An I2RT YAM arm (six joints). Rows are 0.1 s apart.
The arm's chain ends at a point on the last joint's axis. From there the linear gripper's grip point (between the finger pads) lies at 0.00 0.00 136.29 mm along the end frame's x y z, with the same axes.
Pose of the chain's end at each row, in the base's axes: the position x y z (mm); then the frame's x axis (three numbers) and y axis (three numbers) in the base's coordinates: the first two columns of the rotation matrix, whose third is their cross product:
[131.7 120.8 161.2 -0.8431 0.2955 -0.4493 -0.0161 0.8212 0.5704]
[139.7 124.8 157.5 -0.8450 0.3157 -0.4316 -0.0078 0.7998 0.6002]
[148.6 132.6 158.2 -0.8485 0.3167 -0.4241 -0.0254 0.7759 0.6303]
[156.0 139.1 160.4 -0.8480 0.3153 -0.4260 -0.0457 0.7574 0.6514]
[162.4 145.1 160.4 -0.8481 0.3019 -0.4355 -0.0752 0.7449 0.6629]
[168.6 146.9 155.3 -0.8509 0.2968 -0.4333 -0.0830 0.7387 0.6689]
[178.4 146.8 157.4 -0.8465 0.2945 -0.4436 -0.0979 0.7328 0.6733]
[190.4 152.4 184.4 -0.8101 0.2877 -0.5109 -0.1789 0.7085 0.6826]
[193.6 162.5 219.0 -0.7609 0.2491 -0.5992 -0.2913 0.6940 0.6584]
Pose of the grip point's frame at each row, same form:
[205.0 187.3 67.5 -0.8431 0.2955 -0.4493 -0.0161 0.8212 0.5704]
[212.6 194.4 65.7 -0.8450 0.3157 -0.4316 -0.0078 0.7998 0.6002]
[220.7 207.0 69.6 -0.8485 0.3167 -0.4241 -0.0254 0.7759 0.6303]
[228.0 217.0 74.8 -0.8480 0.3153 -0.4260 -0.0457 0.7574 0.6514]
[233.9 226.2 77.4 -0.8481 0.3019 -0.4355 -0.0752 0.7449 0.6629]
[239.3 229.4 73.0 -0.8509 0.2968 -0.4333 -0.0830 0.7387 0.6689]
[249.7 230.4 76.8 -0.8465 0.2945 -0.4436 -0.0979 0.7328 0.6733]
[266.5 240.2 113.2 -0.8101 0.2877 -0.5109 -0.1789 0.7085 0.6826]
[272.6 254.6 156.9 -0.7609 0.2491 -0.5992 -0.2913 0.6940 0.6584]

